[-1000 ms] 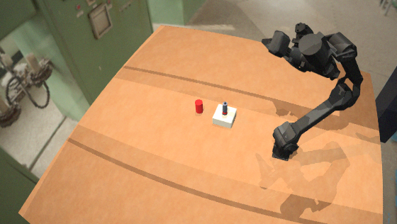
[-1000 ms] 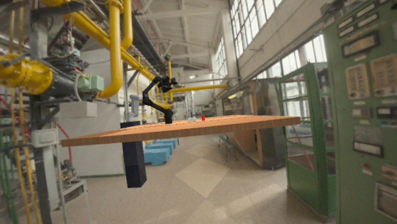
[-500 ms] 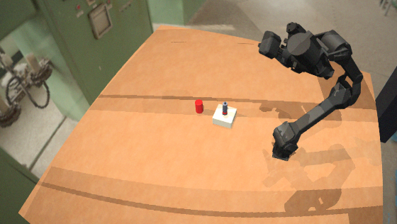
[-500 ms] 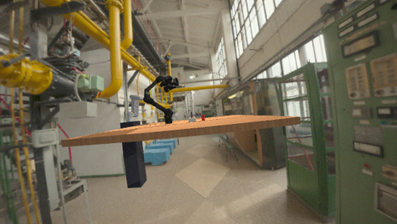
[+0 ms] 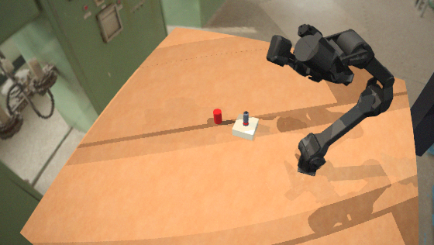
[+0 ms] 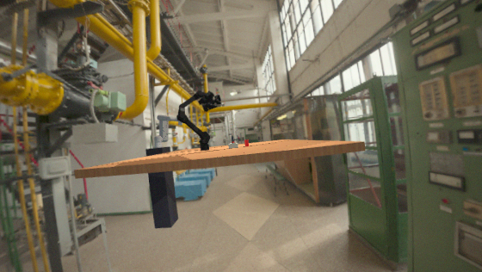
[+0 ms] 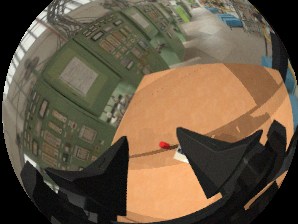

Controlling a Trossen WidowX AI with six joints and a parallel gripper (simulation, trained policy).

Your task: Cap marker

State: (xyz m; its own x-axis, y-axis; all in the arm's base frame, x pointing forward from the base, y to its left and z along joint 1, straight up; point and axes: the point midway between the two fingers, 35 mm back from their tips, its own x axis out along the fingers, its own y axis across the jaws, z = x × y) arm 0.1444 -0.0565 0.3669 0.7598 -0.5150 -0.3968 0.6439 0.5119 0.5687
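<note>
Right now the red cap is 330 mm below my gripper tip, 190 mm ahead of it and 10 mm to the right of it. Also, from my gripper tip: marker (280 mm below, 80 mm ahead); then white holder block (340 mm below, 80 mm ahead).
</note>
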